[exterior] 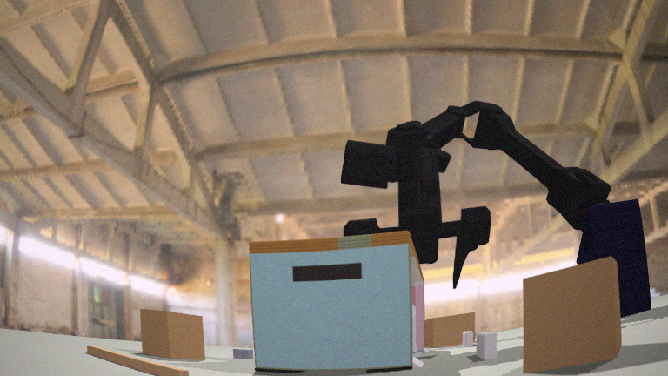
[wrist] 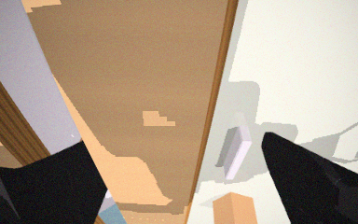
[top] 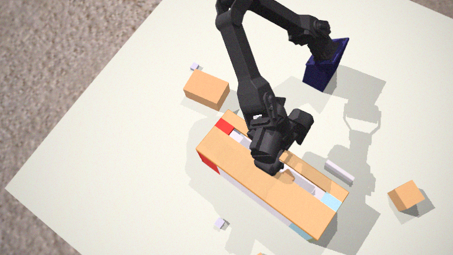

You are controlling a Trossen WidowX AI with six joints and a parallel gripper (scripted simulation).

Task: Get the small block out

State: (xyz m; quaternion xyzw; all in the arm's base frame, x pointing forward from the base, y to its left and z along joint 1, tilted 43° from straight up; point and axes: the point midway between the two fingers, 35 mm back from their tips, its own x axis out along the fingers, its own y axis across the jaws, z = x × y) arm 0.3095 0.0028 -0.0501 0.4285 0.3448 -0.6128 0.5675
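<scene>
Right now my gripper tip is 30 mm short of the long box, 30 mm above it and 20 mm to the left of it. Also, from my gripper tip: block 60 mm ahead, 20 mm to the left.
</scene>
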